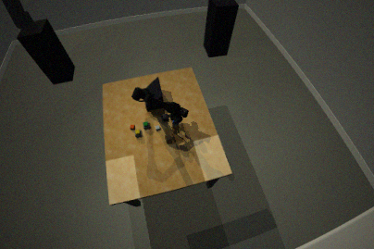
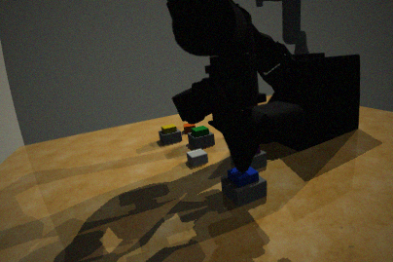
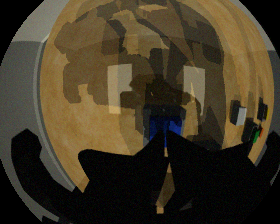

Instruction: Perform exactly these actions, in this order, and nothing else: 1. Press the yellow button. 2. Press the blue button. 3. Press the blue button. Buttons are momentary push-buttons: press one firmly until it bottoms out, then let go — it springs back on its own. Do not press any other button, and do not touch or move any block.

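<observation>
The blue button is 1 cm below my gripper tip. From my gripper tip the other things lie so: small grey block 2 cm ahead, 15 cm to the right, 3 cm below; then yellow button 3 cm ahead, 31 cm to the right, 1 cm below; then green button 2 cm behind, 24 cm to the right, 1 cm below.
</observation>
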